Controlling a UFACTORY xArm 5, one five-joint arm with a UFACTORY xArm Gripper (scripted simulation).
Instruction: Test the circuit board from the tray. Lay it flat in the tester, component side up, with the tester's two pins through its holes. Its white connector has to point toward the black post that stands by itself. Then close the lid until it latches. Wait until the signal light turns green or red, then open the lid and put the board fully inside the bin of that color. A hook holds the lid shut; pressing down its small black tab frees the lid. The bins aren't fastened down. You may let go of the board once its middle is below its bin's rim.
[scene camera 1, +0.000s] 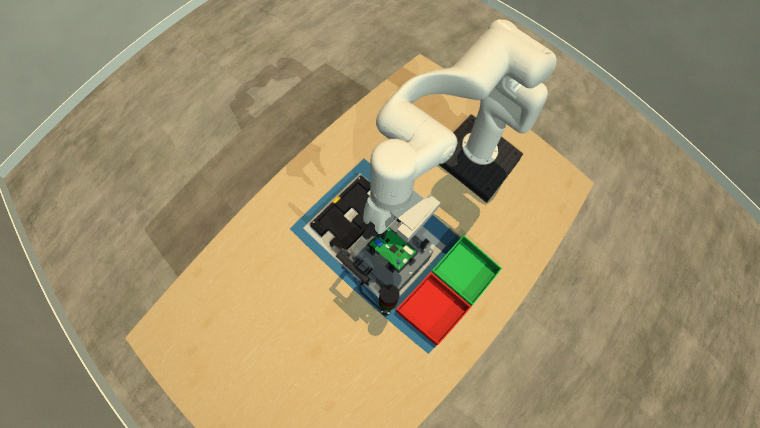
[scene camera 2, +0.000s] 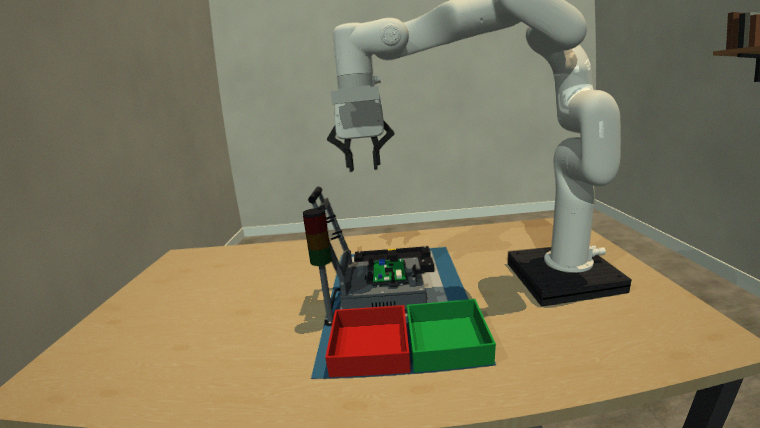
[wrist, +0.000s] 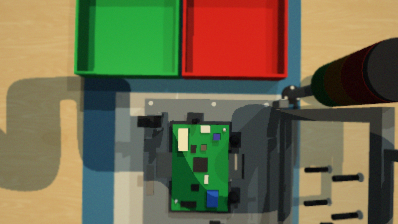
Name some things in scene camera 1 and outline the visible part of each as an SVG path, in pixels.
My gripper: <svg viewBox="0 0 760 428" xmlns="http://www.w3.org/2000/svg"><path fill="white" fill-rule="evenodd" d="M370 194L363 214L363 221L369 225L362 236L366 240L372 236L381 237L384 240L386 237L385 230L395 220L399 223L401 221L391 214L390 211L378 207L373 202Z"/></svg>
A green circuit board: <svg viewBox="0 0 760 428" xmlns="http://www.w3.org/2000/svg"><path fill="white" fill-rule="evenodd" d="M387 228L384 240L381 237L376 237L369 245L374 247L379 254L400 270L416 251L390 228Z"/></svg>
A green bin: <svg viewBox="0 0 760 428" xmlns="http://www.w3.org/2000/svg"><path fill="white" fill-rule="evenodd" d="M463 235L432 272L472 306L502 268Z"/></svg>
A red bin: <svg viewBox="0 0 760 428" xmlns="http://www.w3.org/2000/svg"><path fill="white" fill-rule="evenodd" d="M430 272L396 309L396 312L432 343L438 345L468 312L471 306Z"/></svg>
